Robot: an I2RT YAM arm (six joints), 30 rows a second.
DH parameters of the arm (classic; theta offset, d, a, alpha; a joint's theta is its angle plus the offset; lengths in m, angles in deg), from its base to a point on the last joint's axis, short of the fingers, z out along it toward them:
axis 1: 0 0.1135 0.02 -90
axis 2: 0 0 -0.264 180
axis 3: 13.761 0 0.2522 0
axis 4: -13.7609 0 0.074 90
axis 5: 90 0 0 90
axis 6: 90 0.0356 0 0
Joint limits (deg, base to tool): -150..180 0..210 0..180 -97..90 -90..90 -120..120
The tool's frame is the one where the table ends.
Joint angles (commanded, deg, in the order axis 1, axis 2, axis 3, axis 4, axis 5, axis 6), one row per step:
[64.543 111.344 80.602 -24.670 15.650 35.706]
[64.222 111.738 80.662 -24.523 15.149 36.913]
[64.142 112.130 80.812 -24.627 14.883 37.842]
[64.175 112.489 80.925 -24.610 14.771 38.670]
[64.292 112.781 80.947 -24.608 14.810 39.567]
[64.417 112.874 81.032 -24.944 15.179 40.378]
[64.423 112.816 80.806 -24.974 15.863 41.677]
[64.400 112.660 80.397 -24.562 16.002 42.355]
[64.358 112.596 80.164 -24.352 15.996 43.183]
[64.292 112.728 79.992 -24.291 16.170 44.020]
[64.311 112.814 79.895 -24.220 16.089 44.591]
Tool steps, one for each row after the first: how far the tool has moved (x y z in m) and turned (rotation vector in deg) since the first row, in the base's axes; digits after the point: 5 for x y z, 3 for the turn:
[0.00226 -0.00002 -0.00234 0.584 0.909 -0.996]
[0.00301 0.00054 -0.00443 0.804 1.605 -1.670]
[0.00310 0.00144 -0.00635 1.025 2.098 -2.239]
[0.00255 0.00223 -0.00828 1.188 2.517 -2.866]
[0.00185 0.00238 -0.00878 1.132 2.676 -3.602]
[0.00181 0.00145 -0.00949 1.347 2.704 -5.013]
[0.00170 0.00064 -0.01009 1.774 2.781 -5.649]
[0.00178 0.00010 -0.01064 2.210 3.073 -6.348]
[0.00218 -0.00041 -0.01236 2.335 3.333 -7.185]
[0.00199 -0.00039 -0.01340 2.528 3.647 -7.583]

